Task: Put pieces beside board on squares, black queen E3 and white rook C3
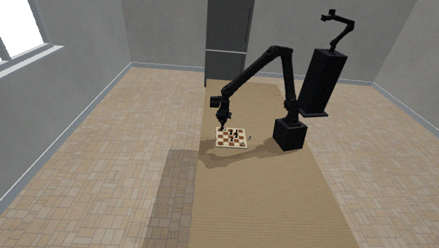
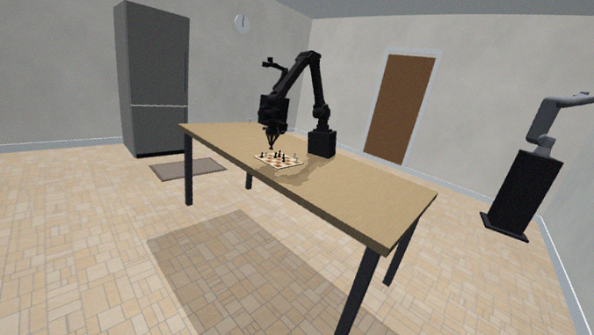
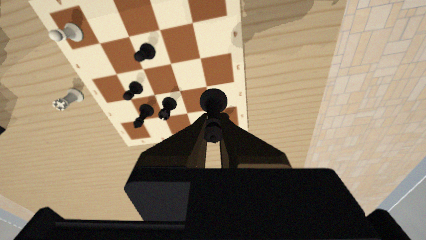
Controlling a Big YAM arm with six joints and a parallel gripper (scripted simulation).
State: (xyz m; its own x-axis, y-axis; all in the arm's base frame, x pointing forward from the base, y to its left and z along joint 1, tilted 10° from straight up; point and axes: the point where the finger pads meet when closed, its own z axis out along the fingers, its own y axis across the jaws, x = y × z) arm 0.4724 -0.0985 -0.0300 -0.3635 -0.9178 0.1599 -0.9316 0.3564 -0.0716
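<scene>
Now: hand 7 cm past the chessboard, 2 cm to the right of it and 10 cm above it. From my hand the other things lie so: black queen: 1 cm to the left.
</scene>
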